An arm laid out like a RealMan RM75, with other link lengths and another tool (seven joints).
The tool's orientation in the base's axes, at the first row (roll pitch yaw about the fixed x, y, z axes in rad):
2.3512 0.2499 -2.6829
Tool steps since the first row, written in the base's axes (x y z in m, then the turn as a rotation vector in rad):
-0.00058 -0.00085 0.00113 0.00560 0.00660 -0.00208
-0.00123 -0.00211 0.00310 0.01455 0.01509 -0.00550
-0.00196 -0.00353 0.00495 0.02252 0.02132 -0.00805
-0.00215 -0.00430 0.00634 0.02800 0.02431 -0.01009
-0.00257 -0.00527 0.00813 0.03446 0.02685 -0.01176
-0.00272 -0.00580 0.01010 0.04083 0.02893 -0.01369
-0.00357 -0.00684 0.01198 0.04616 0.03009 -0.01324
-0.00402 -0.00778 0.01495 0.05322 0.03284 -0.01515
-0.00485 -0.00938 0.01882 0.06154 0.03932 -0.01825
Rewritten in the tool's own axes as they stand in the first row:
0.00059 0.00058 -0.00129 -0.00718 -0.00041 0.00524
0.00121 0.00154 -0.00343 -0.01775 -0.00227 0.01222
0.00199 0.00238 -0.00558 -0.02672 -0.00432 0.01714
0.00214 0.00300 -0.00705 -0.03226 -0.00664 0.01980
0.00248 0.00389 -0.00890 -0.03855 -0.00941 0.02173
0.00235 0.00502 -0.01060 -0.04450 -0.01258 0.02352
0.00307 0.00614 -0.01249 -0.04974 -0.01413 0.02319
0.00313 0.00788 -0.01511 -0.05658 -0.01724 0.02534
0.00358 0.01005 -0.01876 -0.06582 -0.01969 0.03076

